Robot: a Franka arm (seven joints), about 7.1 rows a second.
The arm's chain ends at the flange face. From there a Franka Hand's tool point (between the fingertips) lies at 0.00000 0.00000 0.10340 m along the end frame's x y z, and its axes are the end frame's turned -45 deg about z.
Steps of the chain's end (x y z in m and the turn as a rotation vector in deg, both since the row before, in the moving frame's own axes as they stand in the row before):
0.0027 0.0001 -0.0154 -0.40 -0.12 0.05
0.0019 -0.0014 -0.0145 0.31 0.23 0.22
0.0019 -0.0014 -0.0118 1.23 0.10 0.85
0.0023 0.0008 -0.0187 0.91 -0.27 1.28
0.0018 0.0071 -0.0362 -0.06 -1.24 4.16
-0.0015 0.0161 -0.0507 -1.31 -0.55 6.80
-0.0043 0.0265 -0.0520 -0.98 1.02 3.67
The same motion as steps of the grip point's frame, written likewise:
0.0012 0.0023 -0.0154 -0.20 -0.37 0.05
0.0030 0.0003 -0.0145 0.06 0.38 0.22
0.0040 -0.0011 -0.0118 0.80 0.94 0.85
0.0019 0.0007 -0.0187 0.83 0.45 1.28
-0.0054 0.0047 -0.0362 0.83 -0.92 4.16
-0.0149 0.0112 -0.0507 -0.54 -1.32 6.80
-0.0218 0.0182 -0.0520 -1.41 0.03 3.67

